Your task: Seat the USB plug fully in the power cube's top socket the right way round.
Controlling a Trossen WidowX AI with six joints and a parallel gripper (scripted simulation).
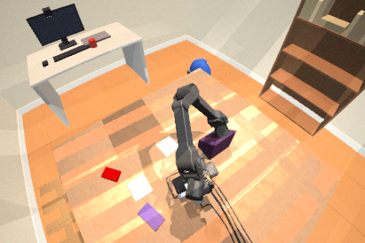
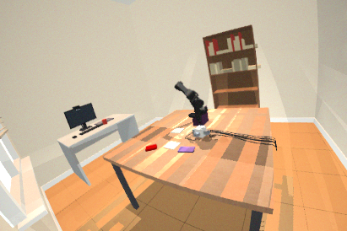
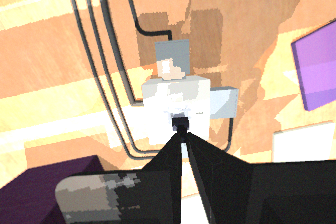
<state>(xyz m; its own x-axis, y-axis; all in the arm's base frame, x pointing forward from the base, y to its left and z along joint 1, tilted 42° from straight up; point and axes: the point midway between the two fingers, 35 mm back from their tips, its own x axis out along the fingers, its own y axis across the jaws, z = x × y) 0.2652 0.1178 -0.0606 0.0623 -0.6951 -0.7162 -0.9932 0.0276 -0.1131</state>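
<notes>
Now: gripper tip 2 cm above the black USB plug. Also, from my gripper tip: red block (34 cm ahead, 28 cm to the right, 12 cm below); light purple block (24 cm ahead, 1 cm to the left, 12 cm below).
</notes>
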